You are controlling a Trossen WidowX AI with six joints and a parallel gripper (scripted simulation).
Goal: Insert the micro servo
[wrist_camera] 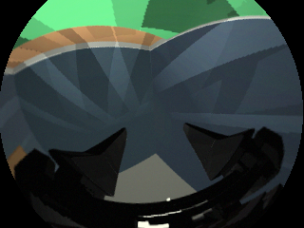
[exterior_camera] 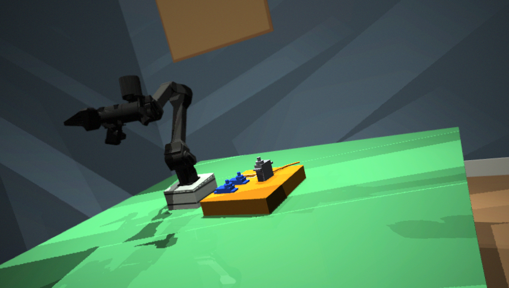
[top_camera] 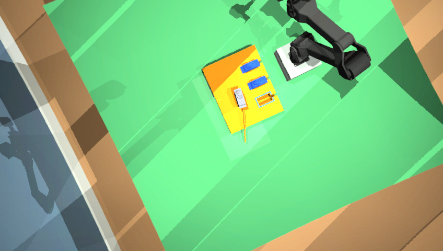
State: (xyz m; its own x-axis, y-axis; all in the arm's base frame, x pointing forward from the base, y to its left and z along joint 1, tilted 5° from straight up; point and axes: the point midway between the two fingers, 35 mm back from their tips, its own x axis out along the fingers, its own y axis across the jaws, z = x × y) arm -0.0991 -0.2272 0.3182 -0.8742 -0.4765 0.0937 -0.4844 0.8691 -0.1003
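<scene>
Now: gripper tip 43 cm short of the yellow deck, 28 cm to the right of it and 35 cm above it.
</scene>
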